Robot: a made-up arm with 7 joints. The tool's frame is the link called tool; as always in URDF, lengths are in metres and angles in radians. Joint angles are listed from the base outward. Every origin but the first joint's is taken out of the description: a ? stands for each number. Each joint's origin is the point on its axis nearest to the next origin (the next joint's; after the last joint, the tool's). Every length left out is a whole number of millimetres.
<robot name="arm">
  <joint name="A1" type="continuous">
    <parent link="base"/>
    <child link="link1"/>
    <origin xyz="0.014 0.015 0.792"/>
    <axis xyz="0 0 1"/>
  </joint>
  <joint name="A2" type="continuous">
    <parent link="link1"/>
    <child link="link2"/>
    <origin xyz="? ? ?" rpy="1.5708 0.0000 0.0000"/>
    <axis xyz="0 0 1"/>
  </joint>
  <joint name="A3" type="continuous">
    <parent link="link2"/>
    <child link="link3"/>
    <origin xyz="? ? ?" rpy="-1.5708 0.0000 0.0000"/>
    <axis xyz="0 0 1"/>
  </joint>
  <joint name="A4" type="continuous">
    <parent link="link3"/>
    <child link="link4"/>
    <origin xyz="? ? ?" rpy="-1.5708 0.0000 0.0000"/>
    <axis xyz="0 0 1"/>
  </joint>
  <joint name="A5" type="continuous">
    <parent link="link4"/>
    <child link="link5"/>
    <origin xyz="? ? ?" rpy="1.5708 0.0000 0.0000"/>
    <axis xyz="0 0 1"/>
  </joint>
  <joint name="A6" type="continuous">
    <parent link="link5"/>
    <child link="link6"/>
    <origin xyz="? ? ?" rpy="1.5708 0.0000 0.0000"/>
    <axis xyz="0 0 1"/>
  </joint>
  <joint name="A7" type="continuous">
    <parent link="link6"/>
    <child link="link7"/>
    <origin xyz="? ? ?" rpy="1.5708 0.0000 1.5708"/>
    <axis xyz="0 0 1"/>
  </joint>
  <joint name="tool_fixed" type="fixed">
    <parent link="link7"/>
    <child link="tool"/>
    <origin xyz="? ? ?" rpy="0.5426 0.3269 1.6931"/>
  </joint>
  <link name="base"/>
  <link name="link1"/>
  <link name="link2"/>
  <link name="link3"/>
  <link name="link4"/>
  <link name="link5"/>
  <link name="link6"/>
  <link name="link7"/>
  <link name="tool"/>
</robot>
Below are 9 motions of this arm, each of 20 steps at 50 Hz.
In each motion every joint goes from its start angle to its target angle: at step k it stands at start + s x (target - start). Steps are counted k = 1, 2, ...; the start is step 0. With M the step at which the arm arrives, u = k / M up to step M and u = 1 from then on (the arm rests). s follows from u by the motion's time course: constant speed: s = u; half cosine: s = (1 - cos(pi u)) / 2; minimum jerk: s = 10 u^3 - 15 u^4 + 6 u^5.
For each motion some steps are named. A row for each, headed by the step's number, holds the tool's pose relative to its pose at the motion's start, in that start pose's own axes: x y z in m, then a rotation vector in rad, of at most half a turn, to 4 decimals.
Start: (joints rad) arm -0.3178 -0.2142 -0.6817 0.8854 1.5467 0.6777 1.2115
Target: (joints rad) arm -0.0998 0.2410 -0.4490 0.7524 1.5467 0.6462 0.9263
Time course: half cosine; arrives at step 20
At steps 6, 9, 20:
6: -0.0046 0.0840 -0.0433 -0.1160 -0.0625 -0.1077
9: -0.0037 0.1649 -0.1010 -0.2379 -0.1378 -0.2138
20: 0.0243 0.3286 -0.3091 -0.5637 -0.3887 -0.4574

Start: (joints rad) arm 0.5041 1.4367 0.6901 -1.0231 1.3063 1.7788 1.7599
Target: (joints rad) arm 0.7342 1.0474 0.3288 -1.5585 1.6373 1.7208 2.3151
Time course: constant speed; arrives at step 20
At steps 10, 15, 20:
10: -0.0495 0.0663 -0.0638 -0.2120 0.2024 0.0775
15: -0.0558 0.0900 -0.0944 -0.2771 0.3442 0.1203
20: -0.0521 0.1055 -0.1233 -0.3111 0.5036 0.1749

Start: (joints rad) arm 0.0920 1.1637 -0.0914 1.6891 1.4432 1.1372 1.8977
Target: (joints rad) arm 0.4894 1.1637 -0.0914 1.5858 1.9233 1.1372 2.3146
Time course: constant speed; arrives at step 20
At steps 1, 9, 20:
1: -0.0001 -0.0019 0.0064 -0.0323 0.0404 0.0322
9: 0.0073 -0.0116 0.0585 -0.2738 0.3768 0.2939
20: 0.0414 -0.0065 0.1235 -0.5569 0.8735 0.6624

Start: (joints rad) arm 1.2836 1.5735 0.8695 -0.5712 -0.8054 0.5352 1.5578
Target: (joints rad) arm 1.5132 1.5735 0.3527 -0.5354 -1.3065 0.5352 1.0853
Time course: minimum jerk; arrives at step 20
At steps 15, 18, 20:
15: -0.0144 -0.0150 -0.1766 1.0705 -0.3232 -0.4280
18: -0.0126 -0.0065 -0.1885 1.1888 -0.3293 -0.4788
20: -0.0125 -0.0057 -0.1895 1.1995 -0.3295 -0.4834

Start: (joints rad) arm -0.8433 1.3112 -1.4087 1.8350 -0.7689 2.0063 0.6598
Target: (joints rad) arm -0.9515 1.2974 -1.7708 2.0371 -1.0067 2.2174 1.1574
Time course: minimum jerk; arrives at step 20
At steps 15, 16, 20:
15: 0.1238 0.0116 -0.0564 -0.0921 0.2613 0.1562
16: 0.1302 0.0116 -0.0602 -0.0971 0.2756 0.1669
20: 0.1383 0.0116 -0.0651 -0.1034 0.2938 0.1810

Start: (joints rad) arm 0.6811 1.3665 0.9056 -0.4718 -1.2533 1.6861 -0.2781
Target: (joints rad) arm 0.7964 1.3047 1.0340 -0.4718 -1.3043 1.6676 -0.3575
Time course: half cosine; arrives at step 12
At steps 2, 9, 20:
2: 0.0042 0.0089 -0.0019 -0.0103 0.0004 -0.0093
9: 0.0584 0.1102 -0.0313 -0.1338 0.0047 -0.1148
20: 0.0693 0.1284 -0.0383 -0.1573 0.0053 -0.1335

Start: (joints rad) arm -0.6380 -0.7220 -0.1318 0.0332 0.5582 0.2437 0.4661
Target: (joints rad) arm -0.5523 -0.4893 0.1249 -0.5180 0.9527 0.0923 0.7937
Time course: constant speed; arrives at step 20
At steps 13, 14, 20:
13: -0.1136 -0.0835 -0.3196 -0.0861 -0.5315 0.2635
14: -0.1161 -0.0884 -0.3469 -0.0960 -0.5736 0.2763
20: -0.1102 -0.1106 -0.5141 -0.1595 -0.8271 0.3288

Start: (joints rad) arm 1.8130 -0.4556 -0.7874 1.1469 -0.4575 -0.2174 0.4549
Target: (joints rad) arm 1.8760 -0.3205 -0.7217 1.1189 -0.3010 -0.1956 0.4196
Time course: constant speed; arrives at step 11
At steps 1, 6, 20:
1: 0.0051 0.0002 -0.0058 0.0039 -0.0298 0.0078
6: 0.0309 0.0019 -0.0346 0.0255 -0.1796 0.0452
20: 0.0577 0.0050 -0.0630 0.0504 -0.3303 0.0795

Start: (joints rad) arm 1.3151 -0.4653 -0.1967 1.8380 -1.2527 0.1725 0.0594
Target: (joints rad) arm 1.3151 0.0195 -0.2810 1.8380 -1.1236 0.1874 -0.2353
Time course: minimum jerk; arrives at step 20
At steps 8, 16, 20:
8: 0.1065 0.0864 -0.0152 0.0083 -0.0112 0.0911
16: 0.2687 0.2951 -0.0630 0.0585 -0.0287 0.2757
20: 0.2802 0.3164 -0.0684 0.0655 -0.0296 0.2930

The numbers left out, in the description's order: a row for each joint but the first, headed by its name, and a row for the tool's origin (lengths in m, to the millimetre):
A2: 0.023 -0.022 0.000
A3: 0.018 0.408 0.000
A4: 0.052 0.075 0.000
A5: -0.033 -0.460 0.000
A6: -0.012 -0.179 0.000
A7: 0.058 0.219 0.000
tool: -0.015 0.020 0.000

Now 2 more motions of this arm.
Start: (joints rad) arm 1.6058 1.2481 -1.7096 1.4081 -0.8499 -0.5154 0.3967
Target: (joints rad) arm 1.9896 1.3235 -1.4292 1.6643 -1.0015 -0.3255 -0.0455
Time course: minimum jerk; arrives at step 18
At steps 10, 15, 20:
10: -0.2935 -0.0204 -0.1363 0.3419 -0.1285 -0.5826
15: -0.4602 0.0291 -0.2198 0.5362 -0.2183 -0.9408
20: -0.4756 0.0364 -0.2279 0.5550 -0.2277 -0.9762

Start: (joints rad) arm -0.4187 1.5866 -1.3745 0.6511 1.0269 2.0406 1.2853
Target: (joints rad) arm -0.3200 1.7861 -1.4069 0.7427 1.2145 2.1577 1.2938
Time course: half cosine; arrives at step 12
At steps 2, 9, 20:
2: -0.0019 -0.0139 0.0059 0.0195 0.0009 0.0207
9: -0.0136 -0.1789 0.0535 0.2565 -0.0048 0.2627
20: -0.0139 -0.2094 0.0580 0.3020 -0.0091 0.3075

